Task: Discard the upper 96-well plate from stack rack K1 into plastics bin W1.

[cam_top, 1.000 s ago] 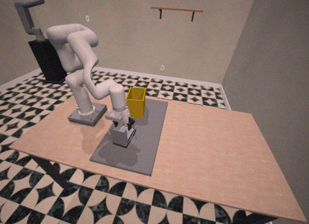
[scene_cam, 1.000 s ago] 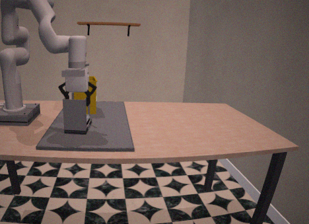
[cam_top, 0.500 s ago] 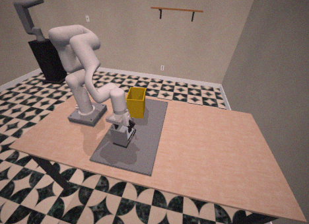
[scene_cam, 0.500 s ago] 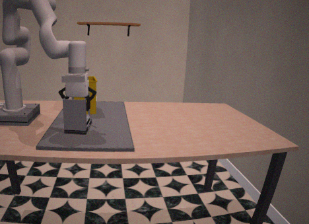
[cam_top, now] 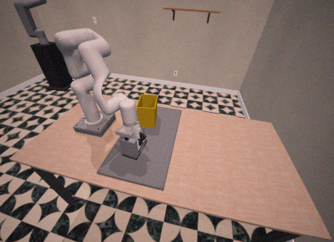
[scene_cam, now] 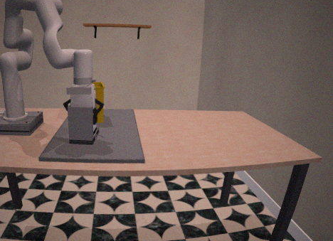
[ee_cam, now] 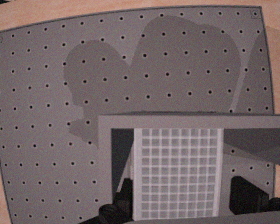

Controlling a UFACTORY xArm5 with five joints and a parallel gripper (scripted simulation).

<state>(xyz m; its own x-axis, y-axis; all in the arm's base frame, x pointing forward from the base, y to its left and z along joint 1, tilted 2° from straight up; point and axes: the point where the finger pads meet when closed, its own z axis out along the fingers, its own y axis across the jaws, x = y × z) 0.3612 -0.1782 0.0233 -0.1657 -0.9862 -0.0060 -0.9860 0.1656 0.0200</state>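
Right now the white 96-well plate is 4 cm below my hand. Also, from my hand: yellow plastics bin: 2 cm ahead, 29 cm to the left, 2 cm above.
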